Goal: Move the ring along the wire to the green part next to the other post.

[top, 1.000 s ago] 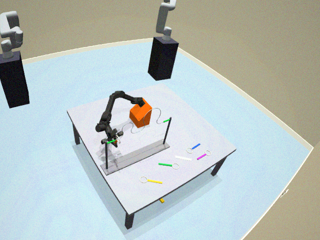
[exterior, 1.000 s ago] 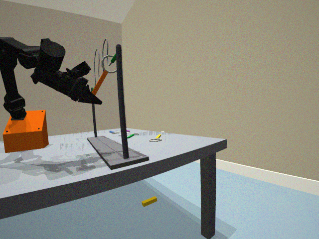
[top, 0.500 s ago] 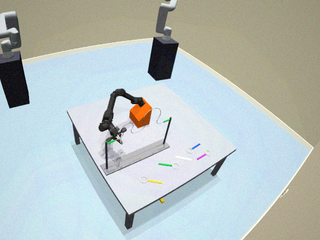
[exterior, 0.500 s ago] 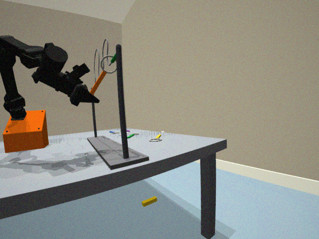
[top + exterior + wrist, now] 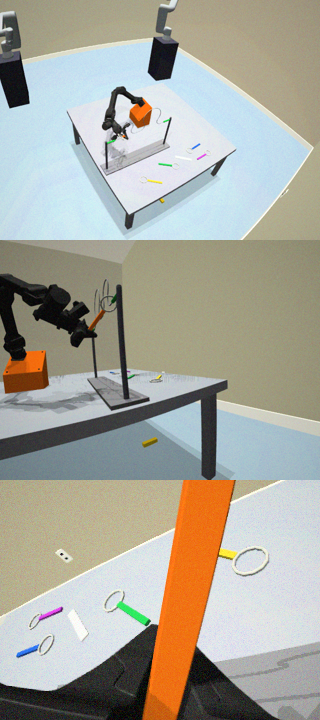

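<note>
Now: the wire rig 30 mm ahead of my gripper tip, 90 mm to the left of it and 30 mm above it. Round my gripper tip: yellow block 290 mm ahead, 260 mm to the left, 710 mm below; white bar 210 mm ahead, 460 mm to the left, 220 mm below.
</note>
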